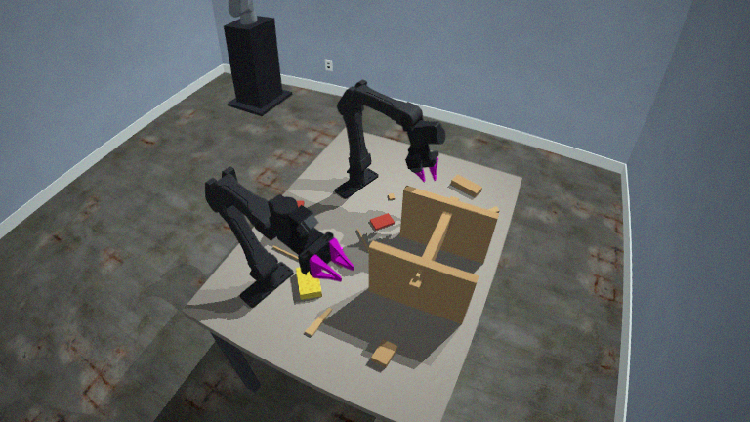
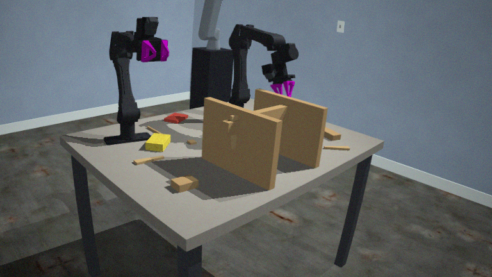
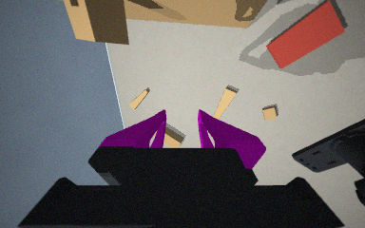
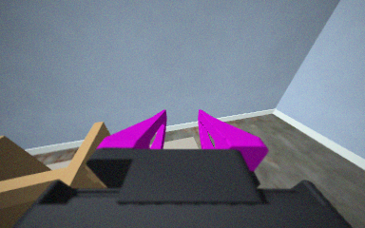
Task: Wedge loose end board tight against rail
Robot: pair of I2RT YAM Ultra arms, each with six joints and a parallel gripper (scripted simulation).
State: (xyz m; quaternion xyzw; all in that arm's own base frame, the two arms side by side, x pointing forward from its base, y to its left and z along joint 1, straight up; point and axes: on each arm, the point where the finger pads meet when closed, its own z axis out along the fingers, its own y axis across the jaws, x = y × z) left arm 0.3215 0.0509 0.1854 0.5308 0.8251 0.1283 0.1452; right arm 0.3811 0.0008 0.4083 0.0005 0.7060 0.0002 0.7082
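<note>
My left gripper is now 180 mm above the red block, 130 mm past it and 120 mm to the left of it. From my left hand the other things lie so: rail: 250 mm to the right, 140 mm ahead, 10 mm below.
</note>
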